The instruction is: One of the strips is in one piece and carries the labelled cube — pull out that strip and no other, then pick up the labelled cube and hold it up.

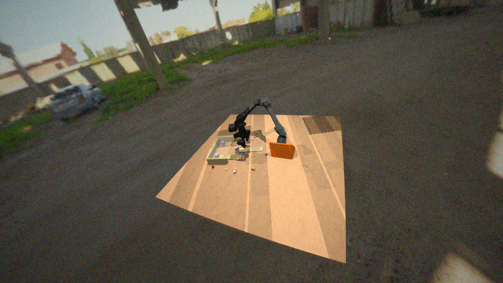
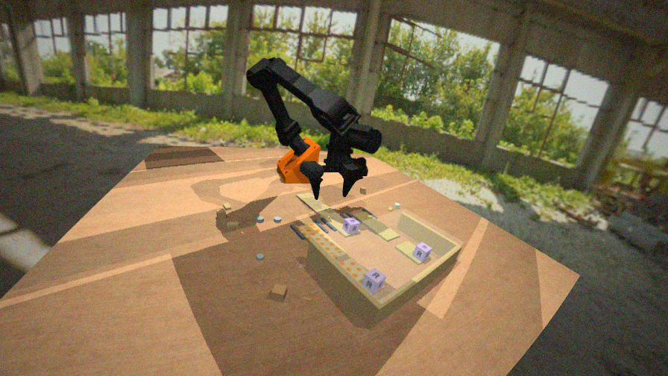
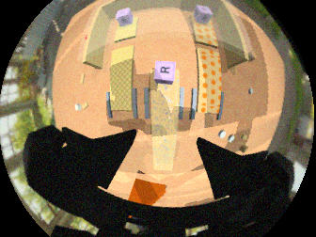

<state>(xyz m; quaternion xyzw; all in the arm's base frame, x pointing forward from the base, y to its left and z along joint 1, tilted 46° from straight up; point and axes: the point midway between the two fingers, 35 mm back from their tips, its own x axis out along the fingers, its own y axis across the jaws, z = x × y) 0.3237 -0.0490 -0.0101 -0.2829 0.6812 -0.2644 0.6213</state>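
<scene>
Now: gripper tip 6 cm above the strip and 2 cm past it.
</scene>
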